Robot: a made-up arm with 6 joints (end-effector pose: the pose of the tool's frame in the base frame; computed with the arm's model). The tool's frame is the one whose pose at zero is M. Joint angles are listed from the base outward.
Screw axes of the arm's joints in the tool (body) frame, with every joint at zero. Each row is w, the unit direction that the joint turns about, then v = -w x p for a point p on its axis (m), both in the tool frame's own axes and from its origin. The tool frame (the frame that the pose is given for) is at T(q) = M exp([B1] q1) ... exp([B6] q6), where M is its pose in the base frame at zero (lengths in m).
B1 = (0, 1, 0, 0.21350, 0.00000, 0.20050)
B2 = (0, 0, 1, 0.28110, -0.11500, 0.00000)
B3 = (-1, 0, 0, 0.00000, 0.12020, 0.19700)
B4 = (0, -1, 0, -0.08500, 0.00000, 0.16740)
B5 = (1, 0, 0, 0.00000, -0.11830, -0.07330)
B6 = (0, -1, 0, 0.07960, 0.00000, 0.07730)
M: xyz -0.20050 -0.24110 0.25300 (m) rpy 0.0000 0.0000 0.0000 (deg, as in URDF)
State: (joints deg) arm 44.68 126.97 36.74 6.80 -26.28 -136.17
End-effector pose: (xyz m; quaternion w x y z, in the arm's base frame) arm 0.3263 -0.1965 0.1707 0.4904 -0.6728 0.3787 0.4041
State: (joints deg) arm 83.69 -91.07 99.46 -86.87 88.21 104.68
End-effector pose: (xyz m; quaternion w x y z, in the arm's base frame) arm 0.4994 0.4140 0.3056 0.0197 -0.9876 0.0152 0.1552
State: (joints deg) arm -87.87 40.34 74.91 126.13 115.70 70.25
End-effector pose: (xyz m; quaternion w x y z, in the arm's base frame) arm -0.4875 -0.0060 -0.2901 0.1470 -0.0317 -0.0658 0.9864
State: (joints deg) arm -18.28 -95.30 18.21 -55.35 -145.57 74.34
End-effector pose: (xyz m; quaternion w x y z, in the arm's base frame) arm -0.0813 0.3854 -0.1472 0.8395 -0.2986 0.2601 0.3721
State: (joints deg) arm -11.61 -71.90 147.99 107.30 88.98 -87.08
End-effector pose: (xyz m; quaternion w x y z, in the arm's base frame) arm -0.0195 0.2684 0.1921 0.3637 -0.2120 0.8914 0.1679
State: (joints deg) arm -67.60 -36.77 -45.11 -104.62 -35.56 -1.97
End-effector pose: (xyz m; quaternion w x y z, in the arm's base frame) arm -0.0268 0.1263 -0.2745 0.9232 0.0283 0.0667 0.3775
